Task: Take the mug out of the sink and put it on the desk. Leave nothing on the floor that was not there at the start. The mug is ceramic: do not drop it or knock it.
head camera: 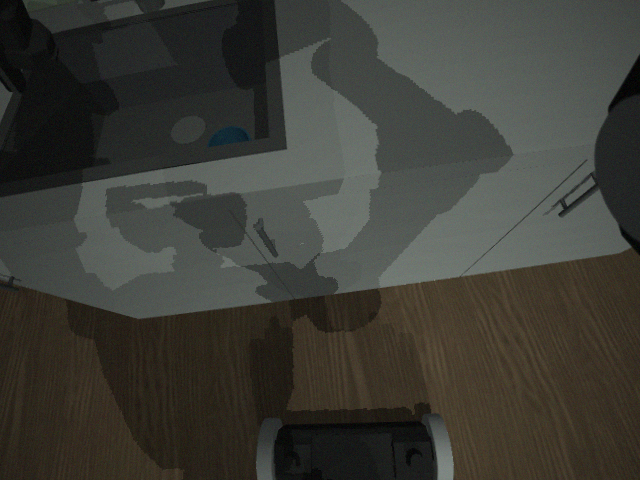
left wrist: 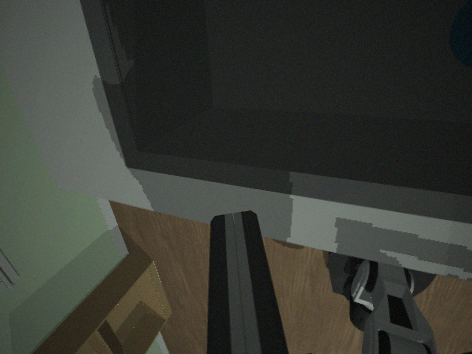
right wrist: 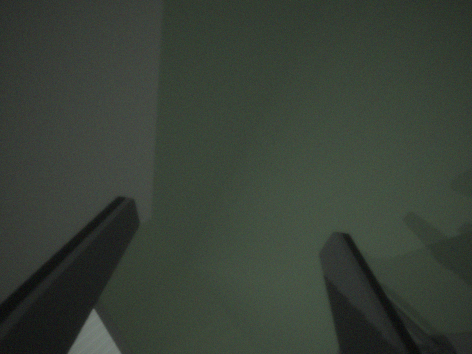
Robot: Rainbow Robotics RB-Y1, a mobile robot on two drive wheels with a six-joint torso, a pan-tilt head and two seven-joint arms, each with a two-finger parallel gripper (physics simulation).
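Places are measured from the robot's base along level axes (x ahead, y left, z up), in centimetres.
Pixels of known places: left gripper, fingertip midpoint: (head camera: 17, 86) (left wrist: 235, 228); right gripper, fingertip midpoint: (right wrist: 231, 227); robot's base, link origin: (head camera: 352, 444).
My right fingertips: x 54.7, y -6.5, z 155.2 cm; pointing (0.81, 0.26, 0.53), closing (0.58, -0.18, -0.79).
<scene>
For each thing: its top centre in the pictures, then the offset to it from my right fingertips. "spot": a spot on its surface instead. Level surfaces: height alone.
- blue mug, top centre: (head camera: 236, 143) dx +12.1, dy +25.8, dz -76.2 cm
- pale counter, surface height: dz -64.2 cm
- light round patch, surface spot: (head camera: 188, 129) spot: dx +25.0, dy +41.7, dz -84.0 cm
The blue mug (head camera: 229, 136) (left wrist: 463, 36) lies in the dark sink (head camera: 276, 103) (left wrist: 210, 180), close to its front wall in the head view, where the sink's rim hides part of it. In the left wrist view the frame's right edge cuts it off. My left gripper (left wrist: 235, 228) is shut with its fingers together and nothing between them; in the left wrist view its tips show against the counter's front edge, apart from the mug. My right gripper (right wrist: 231, 227) is open, its fingers wide apart with nothing between them. The desk cannot be made out.
The pale counter (head camera: 315, 129) (left wrist: 320, 220) surrounds the sink, with handled cupboard doors below. A light round patch (head camera: 188, 129) shows beside the mug. A brown wooden piece of furniture (left wrist: 135, 295) stands at the lower left of the left wrist view. A green wall (right wrist: 280, 150) fills much of the right wrist view.
</scene>
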